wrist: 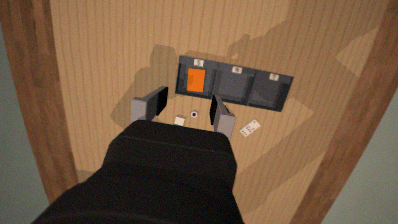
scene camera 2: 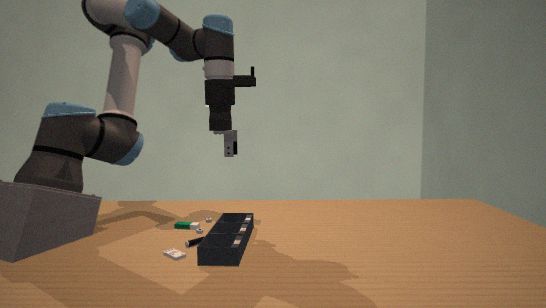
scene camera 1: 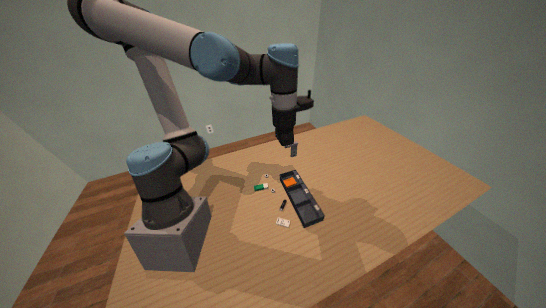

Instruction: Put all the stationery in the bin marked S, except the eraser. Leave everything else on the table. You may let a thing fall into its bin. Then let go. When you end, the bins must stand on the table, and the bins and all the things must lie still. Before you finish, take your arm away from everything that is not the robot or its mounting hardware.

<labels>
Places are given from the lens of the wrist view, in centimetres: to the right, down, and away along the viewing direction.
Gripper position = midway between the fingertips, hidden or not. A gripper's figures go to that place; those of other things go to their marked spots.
my gripper (wrist: 189, 100): -1, -1, 17
dark three-compartment bin tray (wrist: 234, 84): 8, -7, 35
</labels>
